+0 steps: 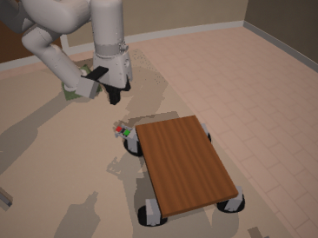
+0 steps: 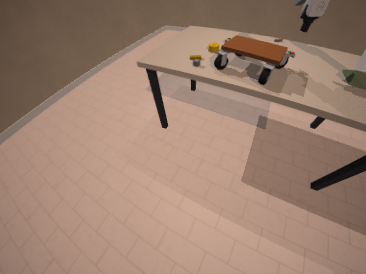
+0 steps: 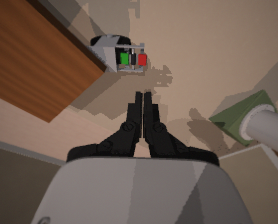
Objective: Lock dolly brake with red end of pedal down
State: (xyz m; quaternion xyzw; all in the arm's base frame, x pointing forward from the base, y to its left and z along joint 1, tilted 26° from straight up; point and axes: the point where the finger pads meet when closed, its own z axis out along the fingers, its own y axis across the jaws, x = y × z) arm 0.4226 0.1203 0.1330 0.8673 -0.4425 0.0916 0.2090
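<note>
The brake pedal lies 1 cm ahead of my hand, 1 cm to the left of it and 14 cm below it. From my hand the other things lie so: yellow cylinder: 48 cm ahead, 5 cm to the right, 20 cm below.
</note>
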